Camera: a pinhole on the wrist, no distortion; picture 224 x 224 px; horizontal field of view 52.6 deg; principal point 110.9 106.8 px. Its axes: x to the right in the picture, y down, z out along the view. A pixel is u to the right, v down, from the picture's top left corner.
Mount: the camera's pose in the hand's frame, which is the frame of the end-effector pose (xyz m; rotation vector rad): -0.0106 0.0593 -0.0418 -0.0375 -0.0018 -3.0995
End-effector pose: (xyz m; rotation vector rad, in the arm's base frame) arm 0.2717 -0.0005 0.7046 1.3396 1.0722 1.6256
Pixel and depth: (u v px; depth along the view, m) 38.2 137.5 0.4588
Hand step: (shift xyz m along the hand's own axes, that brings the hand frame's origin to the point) 0.1501 0.0041 0.4133
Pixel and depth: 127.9 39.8 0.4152
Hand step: -0.0368 0.1813 0.3740
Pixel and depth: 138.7 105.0 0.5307
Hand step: -0.0630 0.0617 0.4903
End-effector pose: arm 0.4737 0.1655 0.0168 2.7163 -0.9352 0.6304
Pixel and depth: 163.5 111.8 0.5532
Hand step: -0.1250 0.0427 0.5144
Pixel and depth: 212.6 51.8 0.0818
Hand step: -0.0461 0.0777 0.0409
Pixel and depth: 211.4 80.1 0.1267
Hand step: -0.0643 0.0721 0.0862
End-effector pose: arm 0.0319 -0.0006 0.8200 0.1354 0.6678 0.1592
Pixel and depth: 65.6 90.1 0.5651
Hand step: 0.1141 0.1066 0.5204
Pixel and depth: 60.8 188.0 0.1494
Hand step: 0.0282 0.0074 0.1068
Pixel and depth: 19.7 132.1 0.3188
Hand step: 0.1267 0.0296 0.2738
